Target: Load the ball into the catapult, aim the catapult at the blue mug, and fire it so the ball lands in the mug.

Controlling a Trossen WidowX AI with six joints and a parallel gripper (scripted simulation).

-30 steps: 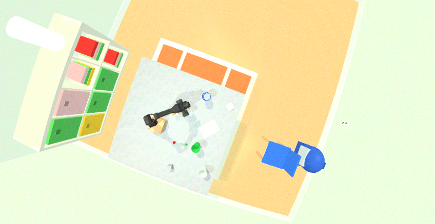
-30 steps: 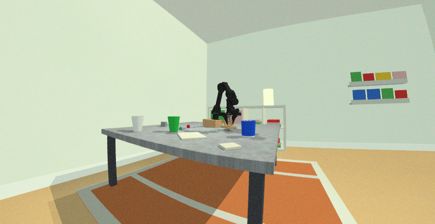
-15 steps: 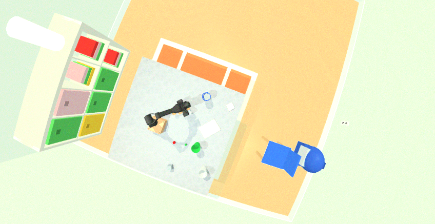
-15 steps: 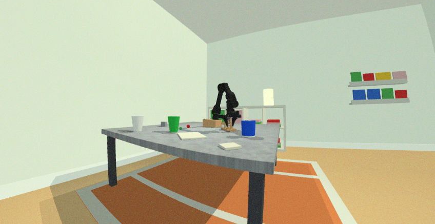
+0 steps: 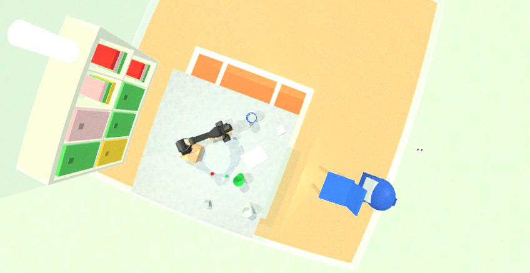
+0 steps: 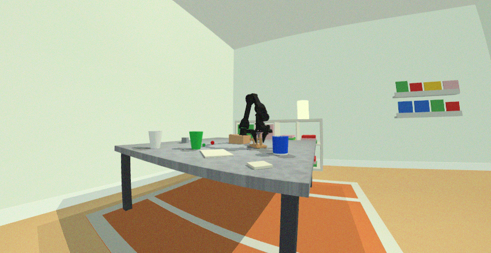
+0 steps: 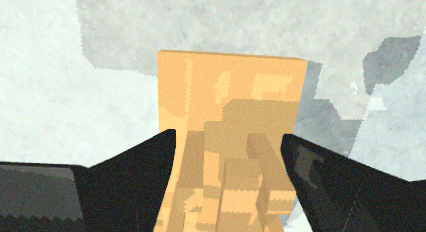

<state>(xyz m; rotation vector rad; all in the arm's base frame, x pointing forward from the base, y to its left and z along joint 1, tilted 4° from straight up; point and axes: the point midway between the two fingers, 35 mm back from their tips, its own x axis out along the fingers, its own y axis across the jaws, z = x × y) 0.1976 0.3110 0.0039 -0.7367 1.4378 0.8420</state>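
Right now the red ball is 420 mm to the right of my gripper tip, 100 mm ahead of it and 20 mm below it. From my gripper tip the other things lie so: wooden catapult: 60 mm to the right, 50 mm behind, 20 mm above; then blue mug: 230 mm to the left, 150 mm ahead, 10 mm below; then large white pad: 360 mm ahead, 70 mm to the right, 30 mm below.
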